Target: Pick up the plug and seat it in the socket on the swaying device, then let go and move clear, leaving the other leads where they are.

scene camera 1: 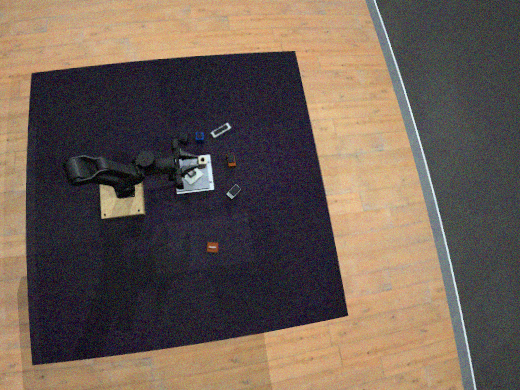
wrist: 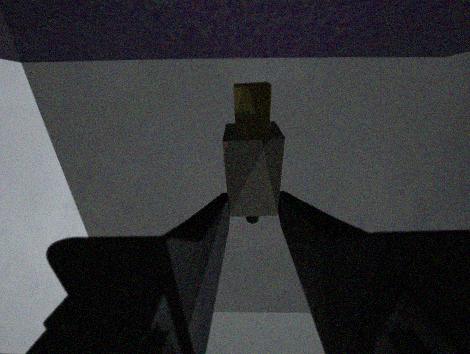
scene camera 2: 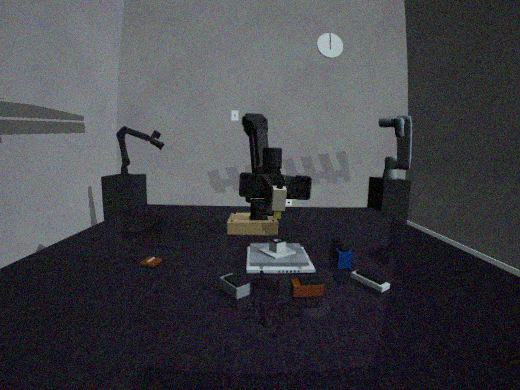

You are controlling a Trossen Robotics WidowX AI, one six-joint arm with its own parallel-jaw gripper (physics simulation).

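The plug (scene camera 1: 202,160) (scene camera 2: 279,199) (wrist: 254,175) has a beige body and a brass-yellow tip that points down in the scene camera 2 view. My gripper (scene camera 1: 200,160) (scene camera 2: 279,192) (wrist: 253,198) is shut on the plug's body and holds it well above the device. The device (scene camera 1: 199,185) (scene camera 2: 256,260) is a white base with a grey plate on top. The socket (scene camera 1: 192,173) (scene camera 2: 277,245) is a small light block on a tilted white square on that plate. In the scene camera 1 view the plug is over the device's upper right part, off to one side of the socket.
Around the device lie a blue block (scene camera 1: 200,137) (scene camera 2: 344,258), a long white piece (scene camera 1: 215,134) (scene camera 2: 382,287), an orange piece (scene camera 1: 232,163) (scene camera 2: 308,290), a grey piece (scene camera 1: 231,194) (scene camera 2: 242,290) and a flat orange piece (scene camera 1: 212,248) (scene camera 2: 151,262). The wooden base (scene camera 1: 122,208) (scene camera 2: 252,227) is behind the device.
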